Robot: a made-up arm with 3 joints.
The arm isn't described. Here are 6 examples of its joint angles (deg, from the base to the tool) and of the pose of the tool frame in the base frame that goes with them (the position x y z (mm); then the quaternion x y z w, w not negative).
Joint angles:
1: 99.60 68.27 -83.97
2: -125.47 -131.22 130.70
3: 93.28 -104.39 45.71
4: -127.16 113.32 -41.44
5: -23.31 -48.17 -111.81
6: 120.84 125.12 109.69
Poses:
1: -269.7 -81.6 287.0 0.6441 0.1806 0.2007 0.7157
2: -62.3 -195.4 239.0 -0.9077 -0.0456 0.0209 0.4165
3: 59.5 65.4 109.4 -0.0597 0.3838 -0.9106 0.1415
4: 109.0 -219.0 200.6 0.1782 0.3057 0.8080 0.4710
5: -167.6 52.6 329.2 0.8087 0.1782 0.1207 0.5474
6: -245.3 -215.3 195.2 -0.8170 0.0305 -0.0215 0.5754
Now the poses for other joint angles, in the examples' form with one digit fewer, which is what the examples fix.
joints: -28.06 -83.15 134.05
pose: 38 -133 246 -0.816 -0.426 0.181 0.346
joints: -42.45 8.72 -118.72
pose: -60 239 336 0.776 -0.372 -0.220 0.460
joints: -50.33 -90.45 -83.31
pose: -131 28 286 0.624 0.228 0.256 0.702
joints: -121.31 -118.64 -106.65
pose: -75 30 323 0.802 -0.019 -0.014 0.597
